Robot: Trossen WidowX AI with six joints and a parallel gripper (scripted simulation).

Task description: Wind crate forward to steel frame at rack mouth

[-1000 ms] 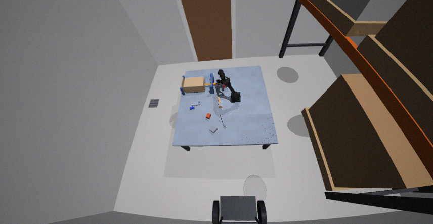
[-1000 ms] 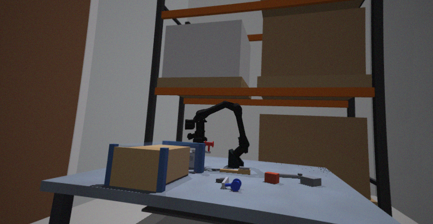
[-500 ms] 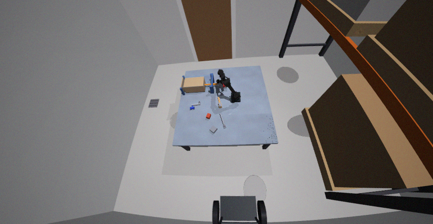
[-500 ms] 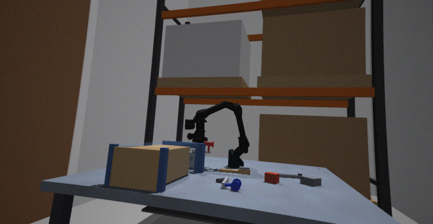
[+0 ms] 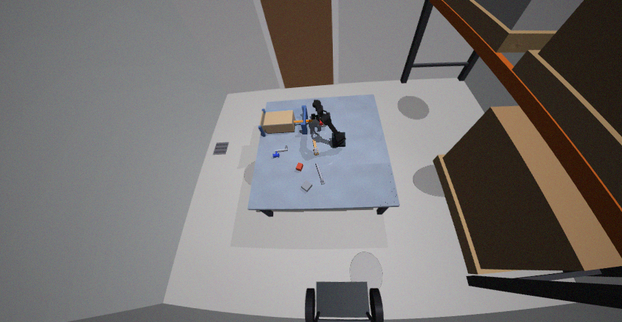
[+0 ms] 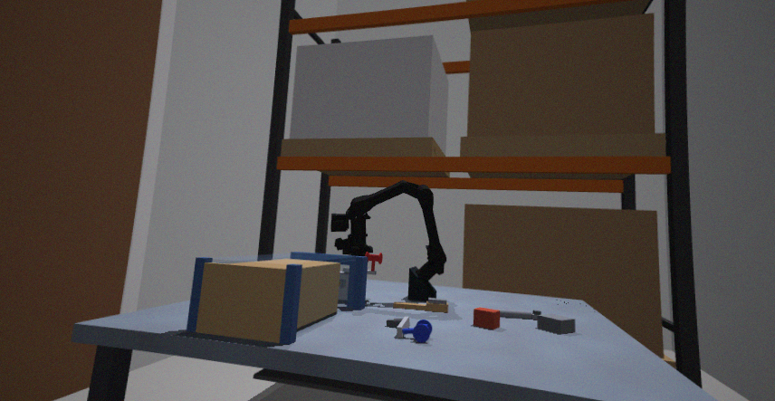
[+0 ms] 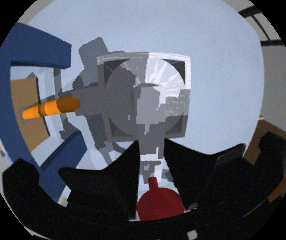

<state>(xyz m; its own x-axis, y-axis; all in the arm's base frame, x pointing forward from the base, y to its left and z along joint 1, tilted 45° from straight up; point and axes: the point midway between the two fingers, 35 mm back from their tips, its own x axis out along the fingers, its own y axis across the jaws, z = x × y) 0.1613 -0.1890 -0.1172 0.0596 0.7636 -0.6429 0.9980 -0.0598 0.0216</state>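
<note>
Now: the winch handle 20 mm to the left of my gripper tip and 20 mm above it. The rest, counted from my gripper tip: blue frame 160 mm ahead, 60 mm to the right, 20 mm above; then red knob 50 mm to the left, 50 mm above; then grey winch 20 mm behind, 60 mm to the right, 60 mm below.
</note>
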